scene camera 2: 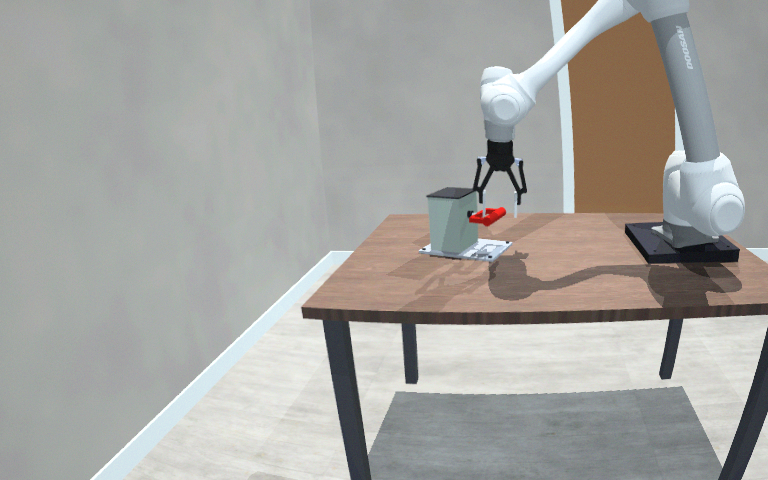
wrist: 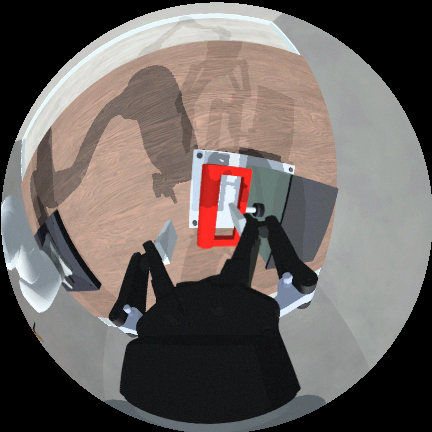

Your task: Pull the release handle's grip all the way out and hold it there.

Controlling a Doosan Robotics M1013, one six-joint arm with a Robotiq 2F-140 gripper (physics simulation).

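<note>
The red release handle (scene camera 2: 495,216) (wrist: 208,200) is a rectangular loop with a thick round grip bar, joined by a short rod to the side of the pale green box (scene camera 2: 451,226) (wrist: 271,195). My gripper (scene camera 2: 500,210) (wrist: 201,220) is open, pointing down, with its fingers wide apart and nothing held. The finger nearer the box has its pale tip over or in the loop's opening, between grip bar and box. The other tip is out beyond the grip bar, on the robot base's side. Contact and exact tip depth cannot be told.
The box has a dark lid (scene camera 2: 451,193) (wrist: 311,215) and stands on a pale metal plate (scene camera 2: 502,245) (wrist: 195,190) with corner bolts. The wooden table (scene camera 2: 566,288) (wrist: 120,190) carries them. The robot's black base plate (scene camera 2: 642,243) (wrist: 82,265) is at the table's far side from the box.
</note>
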